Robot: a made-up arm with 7 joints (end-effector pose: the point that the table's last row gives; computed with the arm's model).
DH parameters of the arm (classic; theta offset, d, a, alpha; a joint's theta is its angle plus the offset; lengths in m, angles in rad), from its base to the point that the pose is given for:
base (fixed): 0 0.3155 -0.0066 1.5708
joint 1: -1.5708 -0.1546 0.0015 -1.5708
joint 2: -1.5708 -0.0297 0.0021 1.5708
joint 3: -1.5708 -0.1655 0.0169 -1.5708
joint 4: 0 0.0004 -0.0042 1.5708
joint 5: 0 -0.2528 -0.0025 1.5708
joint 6: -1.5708 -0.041 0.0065 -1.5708
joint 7: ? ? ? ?
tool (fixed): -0.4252 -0.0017 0 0
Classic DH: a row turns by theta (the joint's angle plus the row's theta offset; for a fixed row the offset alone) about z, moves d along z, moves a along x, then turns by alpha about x.
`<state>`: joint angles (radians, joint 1 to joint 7).
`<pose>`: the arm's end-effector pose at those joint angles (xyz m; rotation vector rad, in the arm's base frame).
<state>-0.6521 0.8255 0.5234 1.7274 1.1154 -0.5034 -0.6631</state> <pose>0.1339 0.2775 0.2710 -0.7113 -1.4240 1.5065</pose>
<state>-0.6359 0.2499 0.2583 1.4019 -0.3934 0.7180 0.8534</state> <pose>0.0806 0.2088 0.0261 -0.1645 0.8066 0.7356</pose>
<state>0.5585 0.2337 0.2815 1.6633 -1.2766 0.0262 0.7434</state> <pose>0.2618 0.1952 0.2887 0.5546 -0.9434 0.1682</pose>
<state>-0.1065 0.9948 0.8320 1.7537 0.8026 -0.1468 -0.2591</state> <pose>0.1201 0.2760 0.4106 -0.6290 -1.8864 0.7647</pose>
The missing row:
joint 7: -1.176 -0.0502 -0.0122 2.045
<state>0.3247 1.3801 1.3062 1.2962 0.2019 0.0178 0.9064</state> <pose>-0.0017 0.3644 0.5098 0.1185 -1.7232 0.3627</pose>
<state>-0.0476 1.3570 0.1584 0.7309 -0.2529 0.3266 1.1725</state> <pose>0.1560 0.4743 0.2104 0.3265 0.4370 0.7176</pose>
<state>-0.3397 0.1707 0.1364 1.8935 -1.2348 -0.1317 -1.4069</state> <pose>0.1621 0.1372 0.1409 0.5567 -2.3529 0.5641</pose>
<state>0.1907 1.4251 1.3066 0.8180 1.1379 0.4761 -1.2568</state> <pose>-0.0230 0.5023 0.4977 0.6814 1.2672 -2.5800</pose>
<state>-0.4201 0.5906 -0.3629 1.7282 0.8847 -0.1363 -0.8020</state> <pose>0.1282 0.1191 0.1642 -0.5480 -0.4274 1.3753</pose>
